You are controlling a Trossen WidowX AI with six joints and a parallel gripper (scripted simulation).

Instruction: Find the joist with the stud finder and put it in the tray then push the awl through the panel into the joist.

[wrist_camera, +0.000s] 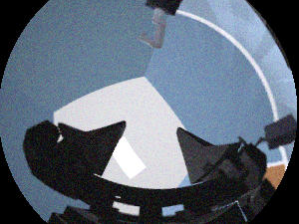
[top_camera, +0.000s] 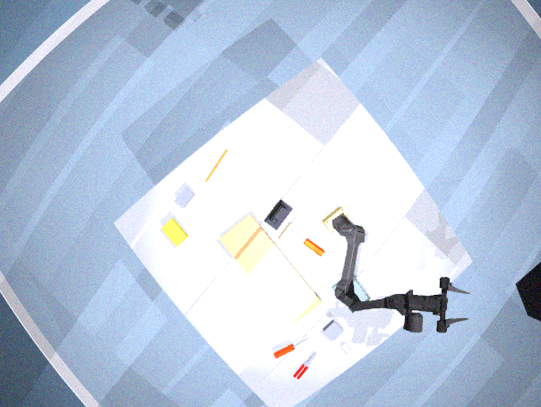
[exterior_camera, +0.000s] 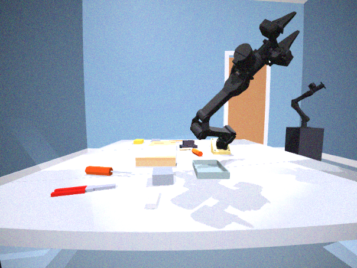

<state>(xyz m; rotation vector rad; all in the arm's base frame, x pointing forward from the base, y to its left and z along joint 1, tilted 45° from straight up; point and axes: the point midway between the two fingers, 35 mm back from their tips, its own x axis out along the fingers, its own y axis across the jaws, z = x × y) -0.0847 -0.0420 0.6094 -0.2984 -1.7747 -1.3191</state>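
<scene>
Now: the dark stud finder 560 mm to the right of my gripper tip, 480 mm below it and 390 mm ahead of it. The rest, counted from my gripper tip: small white block (520 mm below, 430 mm ahead, 180 mm to the left); then grey block (510 mm below, 440 mm ahead, 40 mm to the left); then tray (510 mm below, 270 mm ahead, 70 mm to the right).
</scene>
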